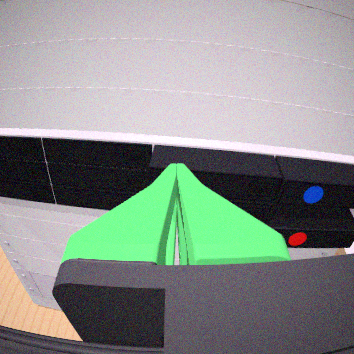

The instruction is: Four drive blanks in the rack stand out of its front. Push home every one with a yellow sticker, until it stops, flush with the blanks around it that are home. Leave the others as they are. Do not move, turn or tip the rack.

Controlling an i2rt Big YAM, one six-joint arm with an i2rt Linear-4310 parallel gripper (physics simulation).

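The rack [150, 65] shows its pale grey top, with dark blanks in its front below. In the middle a black blank [220, 164] stands out of the front, its top face showing; the left part of its front face is hidden by my fingers, and no yellow sticker shows. To the right, a blank with a blue sticker [313, 194] stands out in the upper row. Below it a blank with a red sticker [297, 239] also stands out. My green gripper [176, 175] is shut and empty, its tips over the middle blank's left part; contact cannot be told.
Dark blanks [95, 172] to the left of the middle one show no top faces. The pale lower part of the rack's front lies beneath them. A wooden table surface [15, 295] shows at the lower left.
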